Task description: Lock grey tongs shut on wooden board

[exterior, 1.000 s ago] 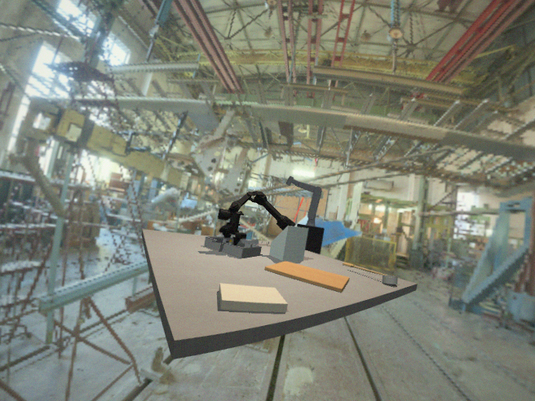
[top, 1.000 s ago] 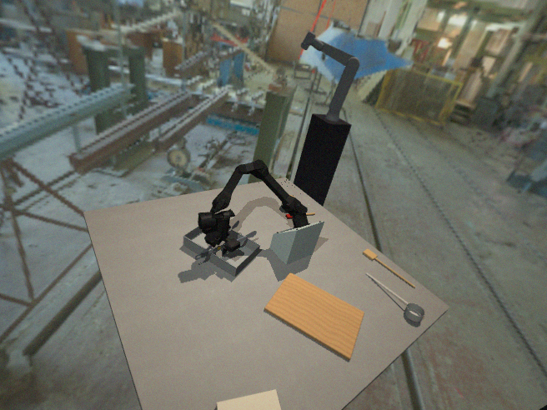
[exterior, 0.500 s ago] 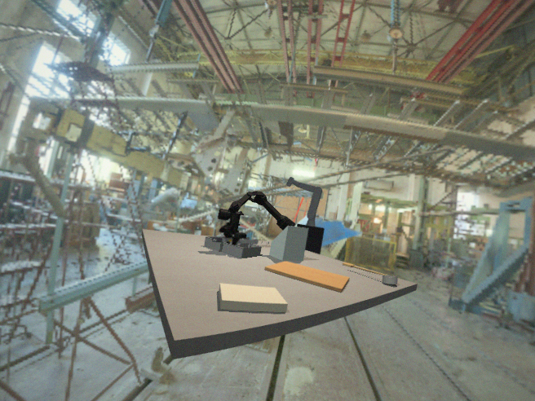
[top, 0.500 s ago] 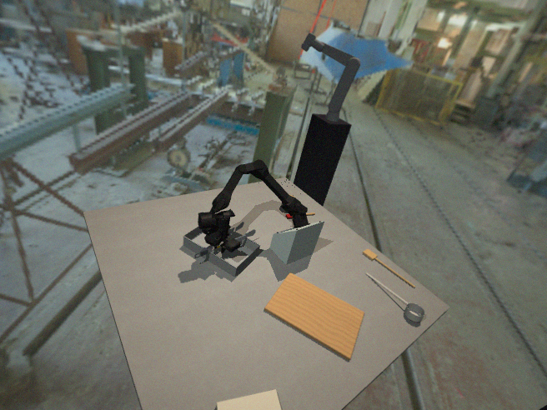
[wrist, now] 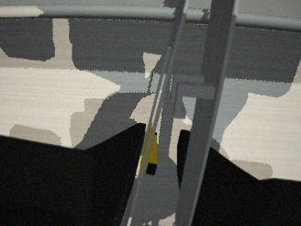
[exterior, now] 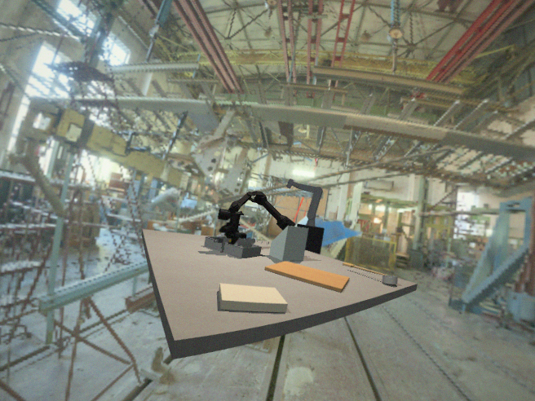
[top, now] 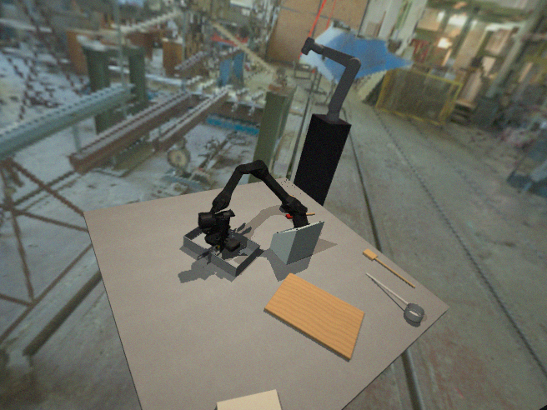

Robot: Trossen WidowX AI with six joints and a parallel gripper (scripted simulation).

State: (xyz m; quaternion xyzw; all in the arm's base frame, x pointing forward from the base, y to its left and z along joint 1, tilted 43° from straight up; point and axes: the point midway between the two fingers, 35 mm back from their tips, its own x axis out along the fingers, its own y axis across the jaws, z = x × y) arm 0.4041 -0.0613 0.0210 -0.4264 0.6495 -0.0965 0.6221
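Now: gripper tip 3 cm to the left of the grey roasting tin and 3 cm past it. From my gripper tip the other things lie so: beige block (66 cm to the left, 14 cm ahead, 2 cm below); then wooden board (42 cm to the left, 27 cm behind, 2 cm below).
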